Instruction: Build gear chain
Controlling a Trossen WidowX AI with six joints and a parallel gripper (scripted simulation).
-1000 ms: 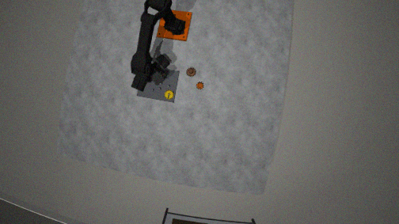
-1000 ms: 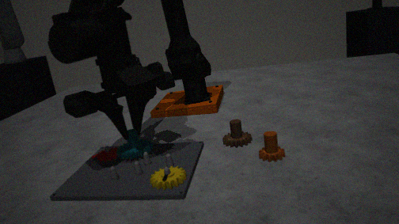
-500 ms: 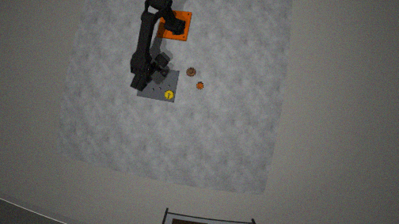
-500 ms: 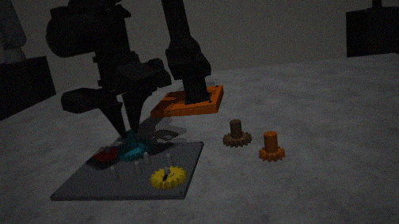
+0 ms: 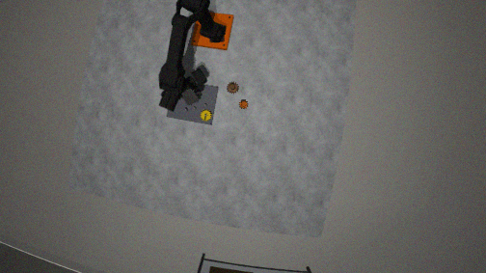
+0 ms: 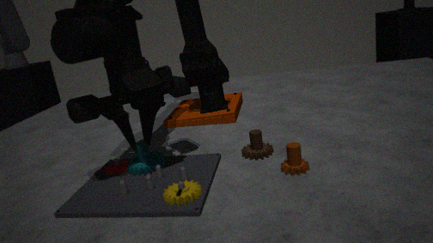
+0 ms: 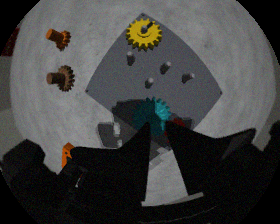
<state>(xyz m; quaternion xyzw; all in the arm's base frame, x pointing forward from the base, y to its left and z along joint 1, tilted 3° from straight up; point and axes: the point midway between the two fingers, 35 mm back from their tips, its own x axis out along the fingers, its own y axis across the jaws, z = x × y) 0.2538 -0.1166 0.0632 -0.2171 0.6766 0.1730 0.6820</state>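
Right now the teal gear is 2 cm below my gripper tip. Round my gripper tip: yellow striped gear: 11 cm ahead, 7 cm to the left, 3 cm below; then brown gear: 19 cm to the left, 3 cm below, 2 cm behind; then red gear: 5 cm to the right, 3 cm below, 1 cm behind.
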